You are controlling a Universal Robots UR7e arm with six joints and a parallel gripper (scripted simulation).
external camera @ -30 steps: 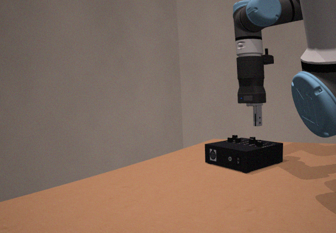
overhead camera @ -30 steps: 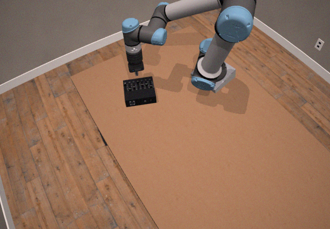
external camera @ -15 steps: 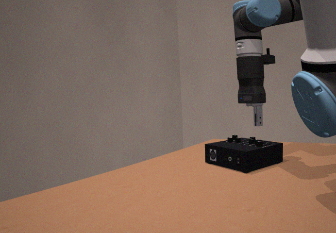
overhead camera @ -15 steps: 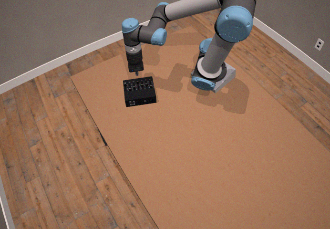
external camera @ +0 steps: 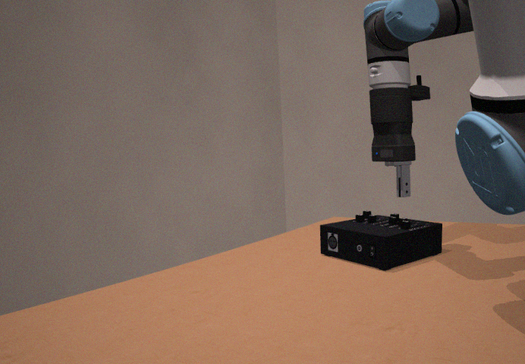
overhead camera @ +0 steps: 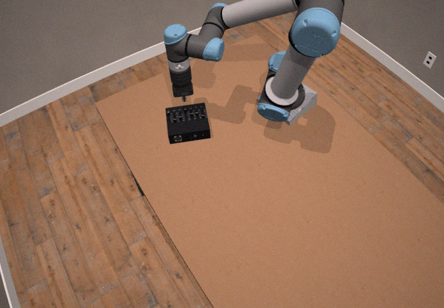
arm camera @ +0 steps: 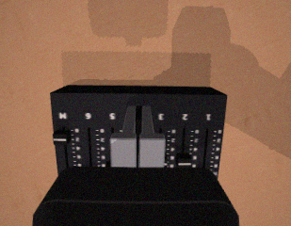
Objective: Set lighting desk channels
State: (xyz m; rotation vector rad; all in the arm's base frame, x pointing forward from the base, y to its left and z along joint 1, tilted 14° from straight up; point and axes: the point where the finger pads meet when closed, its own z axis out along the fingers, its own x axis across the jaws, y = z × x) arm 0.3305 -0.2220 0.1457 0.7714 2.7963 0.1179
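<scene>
The channel 3 fader cap lies 5 cm to the left of my hand, 5 cm below it and 1 cm ahead of it. The rest, counted from my hand: channel 2 fader cap 6 cm to the left, 5 cm below, 1 cm behind; then master fader cap 7 cm ahead, 5 cm below, 1 cm to the right; then channel 1 fader cap 9 cm to the left, 5 cm below, 2 cm behind.
</scene>
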